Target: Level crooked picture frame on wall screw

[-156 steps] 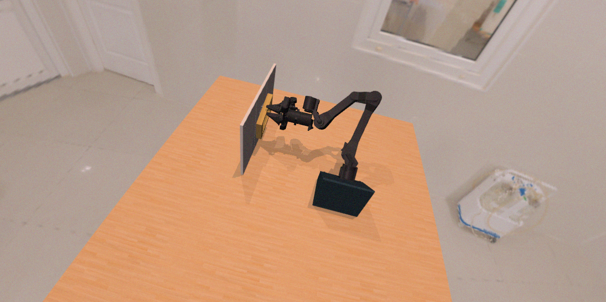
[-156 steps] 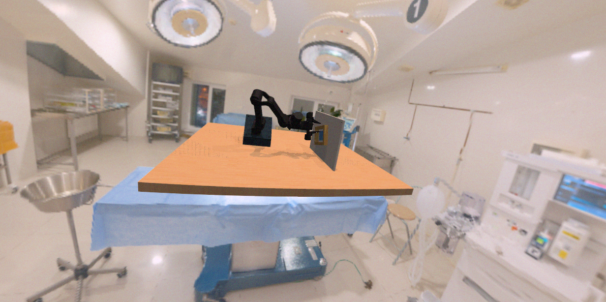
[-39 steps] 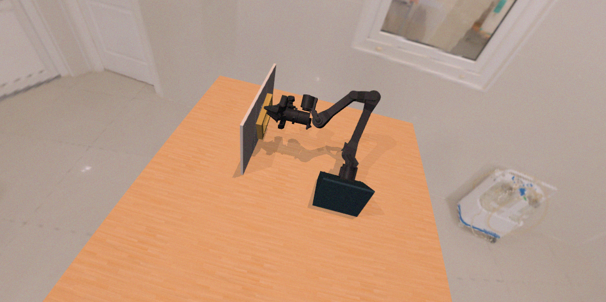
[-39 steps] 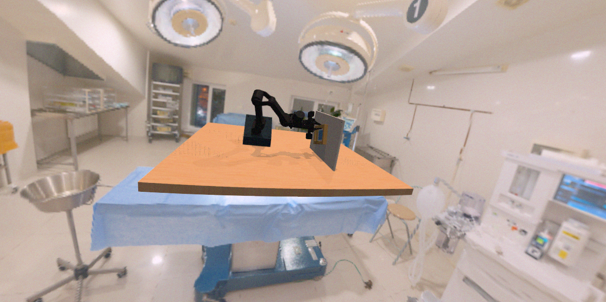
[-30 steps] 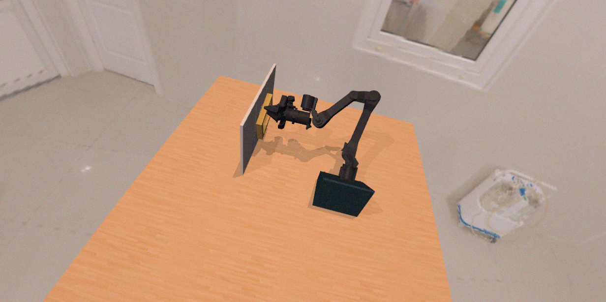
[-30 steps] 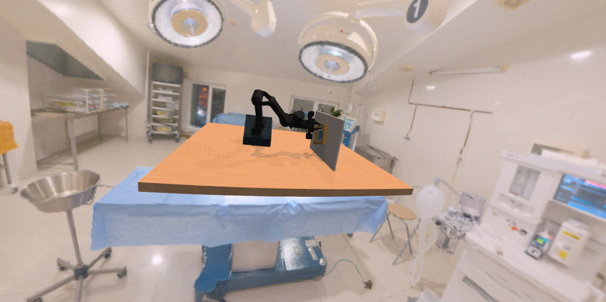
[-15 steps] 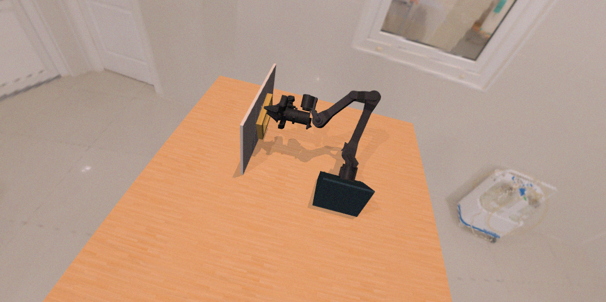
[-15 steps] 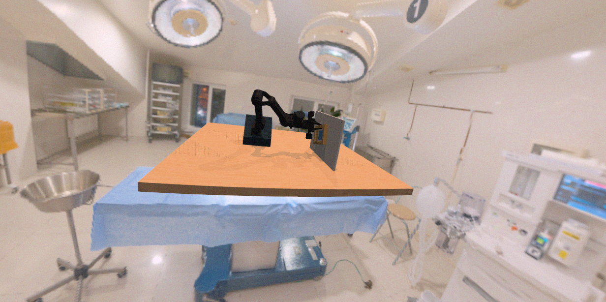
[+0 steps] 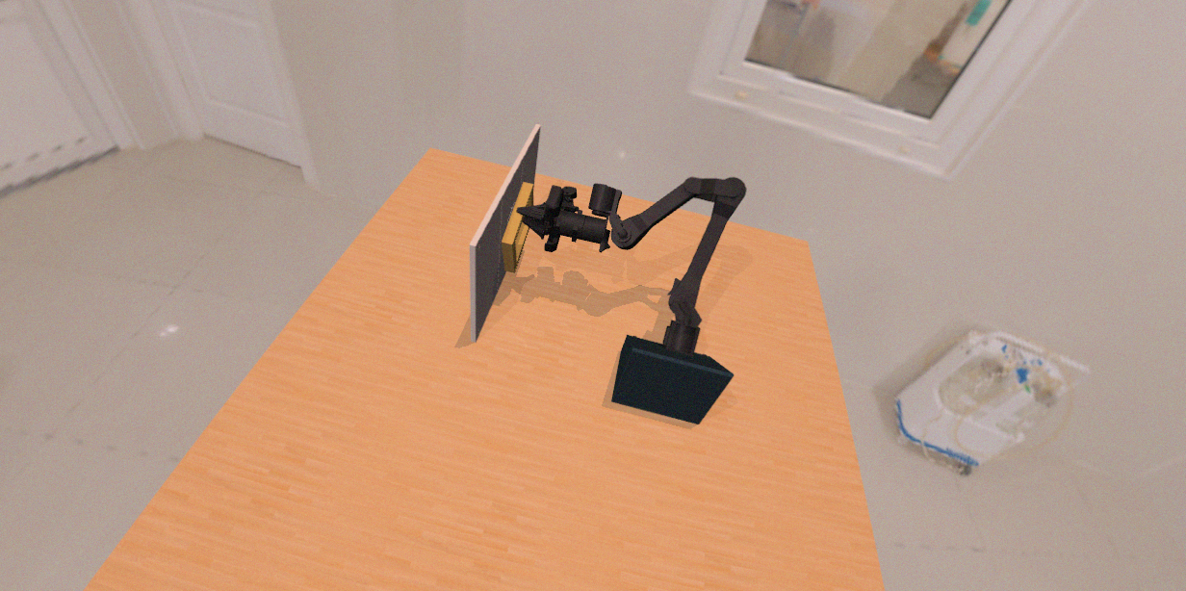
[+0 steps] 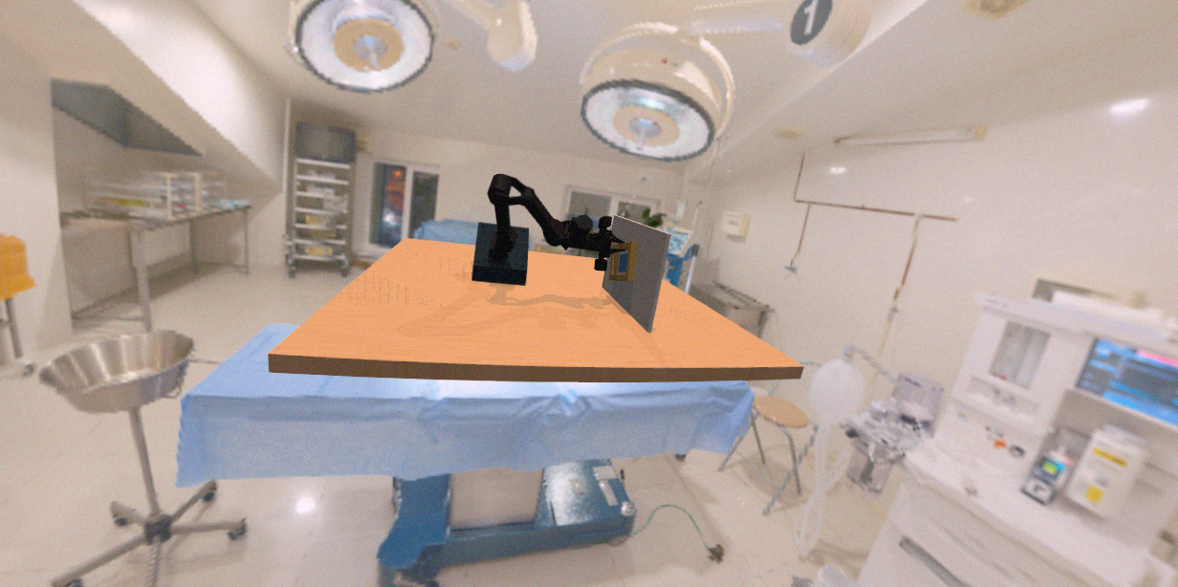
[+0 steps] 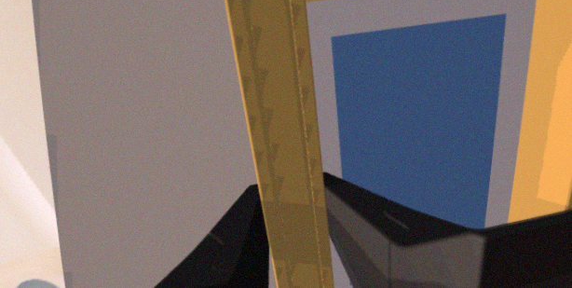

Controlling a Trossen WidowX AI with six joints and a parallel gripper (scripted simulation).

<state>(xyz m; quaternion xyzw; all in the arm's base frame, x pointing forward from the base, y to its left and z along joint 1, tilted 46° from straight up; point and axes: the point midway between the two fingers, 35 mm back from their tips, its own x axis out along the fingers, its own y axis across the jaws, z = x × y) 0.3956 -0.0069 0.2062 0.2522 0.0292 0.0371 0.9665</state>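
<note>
Right now my gripper tip is 5 cm above the picture frame and 1 cm to the left of it. The rest, counted from my gripper tip: grey wall panel (6 cm below, 2 cm ahead, 1 cm to the right).
</note>
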